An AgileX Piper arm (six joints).
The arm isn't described. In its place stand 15 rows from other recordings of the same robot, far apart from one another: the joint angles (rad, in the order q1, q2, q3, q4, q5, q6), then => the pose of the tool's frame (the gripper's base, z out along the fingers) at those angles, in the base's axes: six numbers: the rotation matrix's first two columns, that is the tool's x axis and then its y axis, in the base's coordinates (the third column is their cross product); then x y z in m.
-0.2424 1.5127 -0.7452 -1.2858 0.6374 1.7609 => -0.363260 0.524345 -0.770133 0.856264 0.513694 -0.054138 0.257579 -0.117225 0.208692
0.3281 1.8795 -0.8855 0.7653 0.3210 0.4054 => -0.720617 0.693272 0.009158 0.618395 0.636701 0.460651 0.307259 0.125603 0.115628
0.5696 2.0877 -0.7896 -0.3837 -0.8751 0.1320 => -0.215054 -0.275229 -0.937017 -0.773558 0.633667 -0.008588 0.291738 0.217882 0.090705
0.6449 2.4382 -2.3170 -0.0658 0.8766 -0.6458 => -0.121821 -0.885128 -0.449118 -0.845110 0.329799 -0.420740 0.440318 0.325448 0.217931
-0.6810 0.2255 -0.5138 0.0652 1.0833 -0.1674 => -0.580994 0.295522 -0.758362 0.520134 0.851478 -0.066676 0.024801 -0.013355 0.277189
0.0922 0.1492 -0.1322 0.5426 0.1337 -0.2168 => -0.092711 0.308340 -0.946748 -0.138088 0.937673 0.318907 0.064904 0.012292 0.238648
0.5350 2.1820 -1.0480 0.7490 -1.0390 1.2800 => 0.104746 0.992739 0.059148 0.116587 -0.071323 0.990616 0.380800 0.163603 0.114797
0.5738 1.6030 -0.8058 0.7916 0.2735 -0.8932 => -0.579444 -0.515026 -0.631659 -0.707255 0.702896 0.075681 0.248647 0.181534 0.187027
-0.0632 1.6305 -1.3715 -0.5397 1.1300 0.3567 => -0.916527 0.152291 -0.369845 0.305792 0.862832 -0.402506 0.329065 -0.063202 0.305187
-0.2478 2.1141 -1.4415 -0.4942 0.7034 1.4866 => -0.119674 0.903767 -0.410954 0.964360 0.204205 0.168255 0.409444 -0.132388 0.143015
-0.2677 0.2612 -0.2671 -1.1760 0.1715 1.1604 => 0.021369 -0.016434 -0.999637 0.413322 0.910564 -0.006135 0.068152 -0.033558 0.280824
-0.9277 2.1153 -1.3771 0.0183 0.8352 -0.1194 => -0.679579 0.728598 -0.085543 0.731014 0.682348 0.004398 0.240738 -0.319196 0.119432
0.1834 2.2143 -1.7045 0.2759 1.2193 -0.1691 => -0.967397 -0.250098 0.039921 -0.231739 0.937704 0.258859 0.421398 0.101834 0.155138
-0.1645 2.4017 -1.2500 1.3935 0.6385 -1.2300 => -0.920470 0.252095 -0.298634 0.031605 0.809650 0.586062 0.405806 -0.013248 0.007703
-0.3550 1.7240 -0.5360 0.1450 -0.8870 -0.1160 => -0.214373 0.054025 -0.975257 0.442900 0.895298 -0.047759 0.280273 -0.114769 0.162954
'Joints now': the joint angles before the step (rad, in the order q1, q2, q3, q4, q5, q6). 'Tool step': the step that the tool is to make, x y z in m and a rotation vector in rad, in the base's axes. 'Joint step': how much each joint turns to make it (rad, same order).
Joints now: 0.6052, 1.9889, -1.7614, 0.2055, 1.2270, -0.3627
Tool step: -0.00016, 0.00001, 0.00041, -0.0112, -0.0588, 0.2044
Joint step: 0.0000, -0.0009, 0.0000, 0.0011, 0.0000, -0.2132
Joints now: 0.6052, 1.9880, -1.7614, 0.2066, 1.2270, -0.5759
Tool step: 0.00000, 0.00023, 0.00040, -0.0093, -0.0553, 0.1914
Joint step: 0.0000, -0.0001, -0.0013, 0.0022, -0.0001, -0.1999
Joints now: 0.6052, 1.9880, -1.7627, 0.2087, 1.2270, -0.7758
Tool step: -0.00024, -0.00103, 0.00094, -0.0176, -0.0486, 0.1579
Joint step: 0.0000, -0.0028, 0.0001, -0.0088, 0.0039, -0.1625
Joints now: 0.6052, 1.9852, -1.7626, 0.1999, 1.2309, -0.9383
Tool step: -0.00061, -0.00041, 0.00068, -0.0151, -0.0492, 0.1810
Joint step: 0.0005, -0.0020, 0.0000, -0.0025, 0.0049, -0.1865
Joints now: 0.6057, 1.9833, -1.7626, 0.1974, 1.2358, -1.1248
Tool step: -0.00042, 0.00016, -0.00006, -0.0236, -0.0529, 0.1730
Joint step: 0.0039, -0.0003, -0.0003, -0.0148, 0.0016, -0.1733
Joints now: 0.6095, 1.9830, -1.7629, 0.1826, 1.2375, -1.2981
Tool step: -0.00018, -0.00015, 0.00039, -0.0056, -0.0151, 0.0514
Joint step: 0.0005, -0.0010, 0.0000, -0.0028, 0.0008, -0.0522
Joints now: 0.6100, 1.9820, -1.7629, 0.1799, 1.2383, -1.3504
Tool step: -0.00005, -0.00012, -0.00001, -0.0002, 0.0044, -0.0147
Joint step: 0.0000, 0.0000, 0.0000, -0.0008, 0.0012, 0.0155
